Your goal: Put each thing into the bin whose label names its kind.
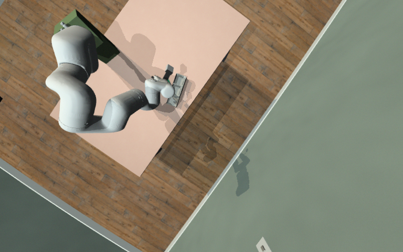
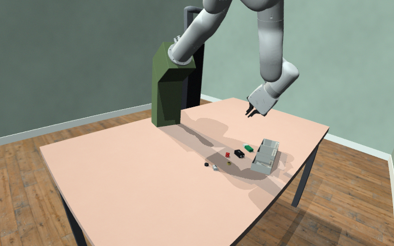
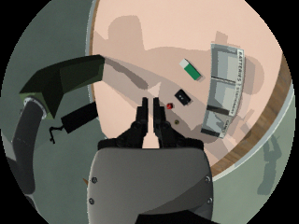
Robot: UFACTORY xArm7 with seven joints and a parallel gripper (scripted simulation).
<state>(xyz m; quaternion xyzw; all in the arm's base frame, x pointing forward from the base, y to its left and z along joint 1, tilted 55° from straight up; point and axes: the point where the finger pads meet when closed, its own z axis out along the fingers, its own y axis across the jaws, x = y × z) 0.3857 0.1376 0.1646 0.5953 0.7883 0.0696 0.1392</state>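
Now: the three-part bin 180 mm below my hand, 100 mm ahead of it and 30 mm to the left of it. From my hand the other things lie so: black block 190 mm below, 40 mm to the right, 10 mm ahead; green thing 190 mm below, 50 mm to the left, 20 mm behind; red die 190 mm below, 90 mm to the right, 30 mm behind.
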